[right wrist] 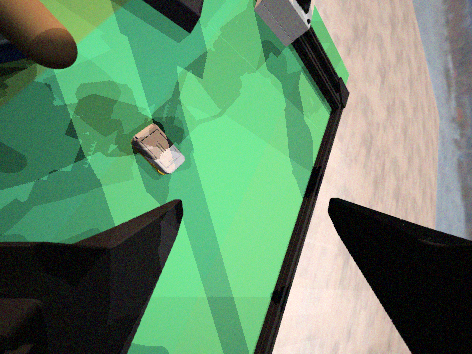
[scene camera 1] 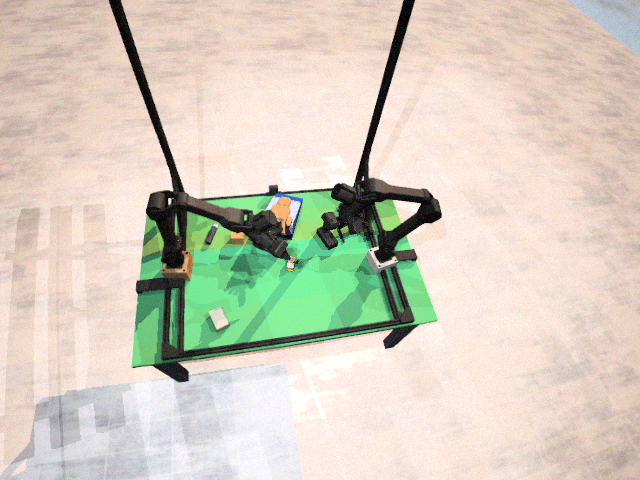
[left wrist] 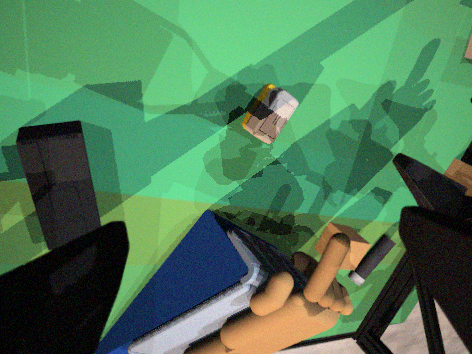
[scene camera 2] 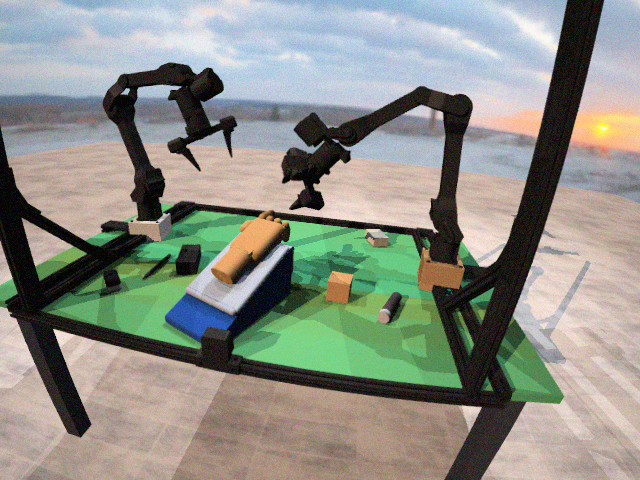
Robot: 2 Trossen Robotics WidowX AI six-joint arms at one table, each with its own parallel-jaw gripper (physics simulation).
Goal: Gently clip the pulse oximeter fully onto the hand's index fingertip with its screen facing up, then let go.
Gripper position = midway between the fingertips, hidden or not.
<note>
My left gripper [scene camera 2: 216, 164] is open and holds nothing. A tan cube [left wrist: 359, 246] rests on the table. I also see my right gripper [scene camera 2: 286, 195] and a pulse oximeter [left wrist: 274, 106].
The pulse oximeter also shows in the right wrist view [right wrist: 151, 143]. My left gripper shows as well in scene camera 1 [scene camera 1: 331, 230] and in the left wrist view [left wrist: 264, 227]. My right gripper shows as well in the right wrist view [right wrist: 255, 205], in scene camera 1 [scene camera 1: 283, 256] and in the left wrist view [left wrist: 429, 130]. The right wrist view misses the tan cube: it is out of frame.
</note>
